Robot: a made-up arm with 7 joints. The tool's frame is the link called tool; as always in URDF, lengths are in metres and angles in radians. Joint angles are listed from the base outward.
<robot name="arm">
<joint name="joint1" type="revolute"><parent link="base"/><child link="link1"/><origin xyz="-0.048 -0.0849 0.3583" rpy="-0.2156 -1.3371 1.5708"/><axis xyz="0 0 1"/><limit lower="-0.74" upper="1.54"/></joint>
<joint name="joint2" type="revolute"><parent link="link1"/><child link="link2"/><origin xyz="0.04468 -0.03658 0.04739" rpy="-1.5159 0.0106 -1.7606"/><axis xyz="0 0 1"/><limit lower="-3.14" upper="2.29"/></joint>
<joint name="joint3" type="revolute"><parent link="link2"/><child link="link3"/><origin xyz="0.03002 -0.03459 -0.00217" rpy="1.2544 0.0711 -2.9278"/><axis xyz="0 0 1"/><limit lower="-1.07" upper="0.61"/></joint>
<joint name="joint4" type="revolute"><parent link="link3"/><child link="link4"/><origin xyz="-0.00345 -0.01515 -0.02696" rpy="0.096 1.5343 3.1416"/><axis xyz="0 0 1"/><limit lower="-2.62" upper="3.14"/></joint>
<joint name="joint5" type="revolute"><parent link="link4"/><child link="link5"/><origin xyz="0.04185 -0.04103 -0.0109" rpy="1.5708 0 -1.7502"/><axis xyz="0 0 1"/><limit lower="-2.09" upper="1.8"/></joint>
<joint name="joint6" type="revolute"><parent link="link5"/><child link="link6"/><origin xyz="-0.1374 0.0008 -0.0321" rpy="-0.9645 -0.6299 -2.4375"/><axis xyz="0 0 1"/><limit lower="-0.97" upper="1.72"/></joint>
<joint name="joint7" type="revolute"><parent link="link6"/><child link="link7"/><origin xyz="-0.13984 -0.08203 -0.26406" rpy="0.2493 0.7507 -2.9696"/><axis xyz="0 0 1"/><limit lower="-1.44" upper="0.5"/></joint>
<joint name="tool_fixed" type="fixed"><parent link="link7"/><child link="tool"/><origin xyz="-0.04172 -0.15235 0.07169" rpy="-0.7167 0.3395 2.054"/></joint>
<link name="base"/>
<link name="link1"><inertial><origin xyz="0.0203 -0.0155 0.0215"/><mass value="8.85"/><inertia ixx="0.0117" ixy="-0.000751" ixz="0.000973" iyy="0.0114" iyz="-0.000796" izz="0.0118"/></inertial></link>
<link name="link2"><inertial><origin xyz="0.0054 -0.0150 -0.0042"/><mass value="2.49"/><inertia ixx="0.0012" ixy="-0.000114" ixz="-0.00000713" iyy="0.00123" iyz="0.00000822" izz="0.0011"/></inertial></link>
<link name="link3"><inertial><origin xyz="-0.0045 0.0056 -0.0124"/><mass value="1.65"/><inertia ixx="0.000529" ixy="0" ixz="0" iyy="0.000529" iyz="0" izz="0.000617"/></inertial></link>
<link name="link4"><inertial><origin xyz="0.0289 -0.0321 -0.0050"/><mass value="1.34"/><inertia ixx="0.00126" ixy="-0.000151" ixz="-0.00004" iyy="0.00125" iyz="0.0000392" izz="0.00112"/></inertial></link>
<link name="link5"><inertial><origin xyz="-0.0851 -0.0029 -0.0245"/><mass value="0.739"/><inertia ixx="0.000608" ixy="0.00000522" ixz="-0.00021" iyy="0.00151" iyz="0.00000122" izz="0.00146"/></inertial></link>
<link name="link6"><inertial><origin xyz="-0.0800 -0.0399 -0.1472"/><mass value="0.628"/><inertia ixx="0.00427" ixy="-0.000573" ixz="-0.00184" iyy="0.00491" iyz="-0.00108" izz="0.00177"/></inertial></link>
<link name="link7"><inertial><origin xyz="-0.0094 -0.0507 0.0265"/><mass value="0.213"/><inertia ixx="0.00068" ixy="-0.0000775" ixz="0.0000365" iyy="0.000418" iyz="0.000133" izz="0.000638"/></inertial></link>
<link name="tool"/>
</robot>
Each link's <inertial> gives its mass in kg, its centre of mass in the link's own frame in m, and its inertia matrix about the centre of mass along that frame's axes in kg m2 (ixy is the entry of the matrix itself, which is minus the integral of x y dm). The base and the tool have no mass. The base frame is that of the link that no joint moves.
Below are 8 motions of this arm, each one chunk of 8 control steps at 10 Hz.
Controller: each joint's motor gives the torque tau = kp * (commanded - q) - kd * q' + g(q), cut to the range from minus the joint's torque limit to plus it. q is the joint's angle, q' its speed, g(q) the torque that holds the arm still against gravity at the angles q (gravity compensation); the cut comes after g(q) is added. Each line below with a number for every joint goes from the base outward.
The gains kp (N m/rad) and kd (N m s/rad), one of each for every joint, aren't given. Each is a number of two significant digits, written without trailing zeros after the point. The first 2 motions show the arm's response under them.
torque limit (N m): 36 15 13 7.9 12 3.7 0.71
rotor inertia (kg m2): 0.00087 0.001 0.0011 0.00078 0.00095 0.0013 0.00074
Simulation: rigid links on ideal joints. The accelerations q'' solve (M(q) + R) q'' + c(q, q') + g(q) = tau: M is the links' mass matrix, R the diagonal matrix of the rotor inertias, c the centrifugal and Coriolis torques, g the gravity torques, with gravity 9.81 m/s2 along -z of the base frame. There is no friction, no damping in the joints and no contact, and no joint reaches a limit. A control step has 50 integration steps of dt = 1/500 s. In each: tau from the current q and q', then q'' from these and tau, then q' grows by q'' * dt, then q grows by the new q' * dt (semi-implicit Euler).
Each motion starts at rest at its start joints. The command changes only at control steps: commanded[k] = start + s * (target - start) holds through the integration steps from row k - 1 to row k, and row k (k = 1, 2, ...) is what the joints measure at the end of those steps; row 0 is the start. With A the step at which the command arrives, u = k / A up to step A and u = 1 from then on. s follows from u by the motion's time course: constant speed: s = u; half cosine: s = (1 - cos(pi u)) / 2; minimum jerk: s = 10 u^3 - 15 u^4 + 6 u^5; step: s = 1 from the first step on.
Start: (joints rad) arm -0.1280 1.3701 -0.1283 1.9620 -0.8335 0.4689 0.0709
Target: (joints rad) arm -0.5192 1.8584 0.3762 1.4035 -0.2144 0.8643 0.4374
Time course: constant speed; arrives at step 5
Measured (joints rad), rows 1 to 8:
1: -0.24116 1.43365 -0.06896 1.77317 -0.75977 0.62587 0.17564
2: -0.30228 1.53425 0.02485 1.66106 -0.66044 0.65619 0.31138
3: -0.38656 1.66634 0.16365 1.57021 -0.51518 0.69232 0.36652
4: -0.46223 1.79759 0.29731 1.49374 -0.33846 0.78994 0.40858
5: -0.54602 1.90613 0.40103 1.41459 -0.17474 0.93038 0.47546
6: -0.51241 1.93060 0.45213 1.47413 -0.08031 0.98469 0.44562
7: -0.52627 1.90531 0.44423 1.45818 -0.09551 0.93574 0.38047
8: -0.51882 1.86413 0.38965 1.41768 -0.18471 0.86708 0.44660
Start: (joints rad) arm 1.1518 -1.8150 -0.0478 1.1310 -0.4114 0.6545 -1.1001
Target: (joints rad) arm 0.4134 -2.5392 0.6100 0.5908 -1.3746 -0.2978 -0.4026
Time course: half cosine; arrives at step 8
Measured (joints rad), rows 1 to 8:
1: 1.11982 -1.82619 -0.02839 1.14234 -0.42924 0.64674 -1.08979
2: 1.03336 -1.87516 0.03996 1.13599 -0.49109 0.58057 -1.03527
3: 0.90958 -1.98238 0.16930 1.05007 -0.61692 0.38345 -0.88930
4: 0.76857 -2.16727 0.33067 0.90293 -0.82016 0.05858 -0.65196
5: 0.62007 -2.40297 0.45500 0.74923 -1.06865 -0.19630 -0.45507
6: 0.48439 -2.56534 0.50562 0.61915 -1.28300 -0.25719 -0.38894
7: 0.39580 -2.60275 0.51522 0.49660 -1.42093 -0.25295 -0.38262
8: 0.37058 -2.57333 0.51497 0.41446 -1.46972 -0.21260 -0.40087
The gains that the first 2 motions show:
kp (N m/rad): 54 22 14 7.1 14 4.2 0.87
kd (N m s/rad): 0.78 0.54 0.6 0.2 0.67 0.079 0.027
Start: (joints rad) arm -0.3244 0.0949 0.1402 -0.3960 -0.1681 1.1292 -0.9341
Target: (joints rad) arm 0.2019 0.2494 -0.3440 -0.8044 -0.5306 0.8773 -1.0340
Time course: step
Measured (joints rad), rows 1 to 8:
1: 0.22141 0.20848 0.04165 -0.35239 -0.10091 1.52947 -1.31197
2: 0.13648 0.36110 -0.31014 -0.71906 -0.52232 0.78252 -1.18845
3: 0.34509 0.34532 -0.45483 -1.01160 -0.80132 0.68484 -0.74655
4: 0.33829 0.21537 -0.60303 -1.16994 -0.84744 0.53001 -0.81776
5: 0.26671 0.15124 -0.58662 -0.93822 -0.67950 0.60274 -0.90569
6: 0.17729 0.18172 -0.40212 -0.78225 -0.48589 0.89424 -0.92187
7: 0.13506 0.29376 -0.22005 -0.61467 -0.40689 1.11878 -1.10146
8: 0.13210 0.35670 -0.16324 -0.50453 -0.40627 1.12021 -1.21242

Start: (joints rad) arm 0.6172 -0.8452 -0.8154 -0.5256 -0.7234 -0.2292 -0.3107
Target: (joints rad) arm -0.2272 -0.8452 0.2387 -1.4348 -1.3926 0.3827 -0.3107
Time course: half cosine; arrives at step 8
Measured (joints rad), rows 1 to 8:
1: 0.58510 -0.85589 -0.78496 -0.55248 -0.73253 -0.23941 -0.30247
2: 0.49165 -0.87528 -0.69178 -0.64444 -0.78009 -0.21164 -0.27959
3: 0.35144 -0.88806 -0.55268 -0.81563 -0.89315 -0.10862 -0.23851
4: 0.18912 -0.87988 -0.39470 -1.03867 -1.06393 0.02290 -0.17976
5: 0.02067 -0.82762 -0.19004 -1.23659 -1.23911 0.16612 -0.13666
6: -0.14557 -0.77871 0.07993 -1.40105 -1.34521 0.34205 -0.15123
7: -0.26597 -0.78565 0.30931 -1.58823 -1.38924 0.54109 -0.23085
8: -0.30052 -0.80410 0.41802 -1.71786 -1.41180 0.62907 -0.33991

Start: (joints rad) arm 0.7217 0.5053 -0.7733 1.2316 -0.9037 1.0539 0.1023
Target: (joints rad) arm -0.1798 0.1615 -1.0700 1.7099 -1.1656 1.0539 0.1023
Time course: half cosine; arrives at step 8
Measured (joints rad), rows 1 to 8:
1: 0.68444 0.49964 -0.79884 1.25986 -0.90452 1.08880 0.10481
2: 0.57854 0.47564 -0.84973 1.33301 -0.91297 1.13201 0.11175
3: 0.41650 0.42479 -0.89368 1.41684 -0.94564 1.12652 0.11662
4: 0.22373 0.35010 -0.92654 1.48767 -1.01344 1.07844 0.12382
5: 0.03588 0.26598 -0.95330 1.54886 -1.10489 1.01173 0.13148
6: -0.11387 0.19286 -0.97725 1.60480 -1.18899 0.96413 0.12642
7: -0.19956 0.14838 -1.00100 1.65144 -1.23649 0.95398 0.11697
8: -0.20929 0.14005 -1.02289 1.68069 -1.23806 0.97285 0.11496

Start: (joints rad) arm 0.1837 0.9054 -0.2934 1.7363 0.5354 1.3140 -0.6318
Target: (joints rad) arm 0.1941 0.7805 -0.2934 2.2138 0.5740 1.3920 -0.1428
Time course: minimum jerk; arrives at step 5
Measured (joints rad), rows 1 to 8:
1: 0.18657 0.89535 -0.29346 1.74986 0.53921 1.31722 -0.60075
2: 0.19603 0.85270 -0.29496 1.82430 0.55333 1.33077 -0.45925
3: 0.19935 0.80074 -0.29877 1.98323 0.56179 1.35127 -0.25802
4: 0.19241 0.77621 -0.29413 2.18669 0.55526 1.38092 -0.12016
5: 0.18182 0.79070 -0.27998 2.34321 0.55315 1.41604 -0.10096
6: 0.18122 0.80373 -0.27571 2.39171 0.56693 1.43898 -0.12997
7: 0.18938 0.79971 -0.28386 2.32672 0.58224 1.43461 -0.13697
8: 0.19858 0.78479 -0.29582 2.20657 0.58892 1.40508 -0.13775

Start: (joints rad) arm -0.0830 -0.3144 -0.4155 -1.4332 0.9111 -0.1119 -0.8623
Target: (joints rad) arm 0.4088 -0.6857 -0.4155 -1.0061 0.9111 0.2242 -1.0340
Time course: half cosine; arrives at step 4
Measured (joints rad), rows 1 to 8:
1: 0.00437 -0.36550 -0.38616 -1.41040 0.87945 -0.08725 -0.88247
2: 0.19624 -0.50181 -0.36090 -1.31523 0.84603 -0.01032 -0.92120
3: 0.37259 -0.68017 -0.39980 -1.13504 0.89512 0.11448 -0.95294
4: 0.44076 -0.78421 -0.45169 -0.95173 1.01021 0.30100 -1.01806
5: 0.42703 -0.74195 -0.44770 -0.85611 1.03050 0.39269 -1.10731
6: 0.41749 -0.65803 -0.43286 -0.88802 0.92203 0.27686 -1.07825
7: 0.40495 -0.61539 -0.40963 -0.98649 0.83142 0.20558 -1.02886
8: 0.40033 -0.64402 -0.39408 -1.05096 0.83991 0.18720 -1.02633

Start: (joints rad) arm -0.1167 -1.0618 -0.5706 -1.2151 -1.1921 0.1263 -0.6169
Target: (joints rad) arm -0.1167 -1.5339 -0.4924 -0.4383 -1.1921 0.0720 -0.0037
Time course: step
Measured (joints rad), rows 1 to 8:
1: -0.18205 -1.51751 -0.43708 -0.79755 -1.30330 0.36562 0.02461
2: -0.10801 -1.54680 -0.48672 -0.44482 -1.21100 0.04995 0.32271
3: -0.04042 -1.61338 -0.54497 -0.19851 -1.17042 -0.23987 -0.00605
4: -0.04621 -1.62388 -0.50201 -0.18617 -1.11495 -0.19385 -0.02217
5: -0.10940 -1.51847 -0.45892 -0.33166 -1.13632 0.03060 0.03930
6: -0.15617 -1.46841 -0.43113 -0.54319 -1.19675 0.22803 0.03538
7: -0.16418 -1.48616 -0.45161 -0.64882 -1.25186 0.23538 0.03095
8: -0.14028 -1.52687 -0.50704 -0.58205 -1.26318 0.13669 0.03148

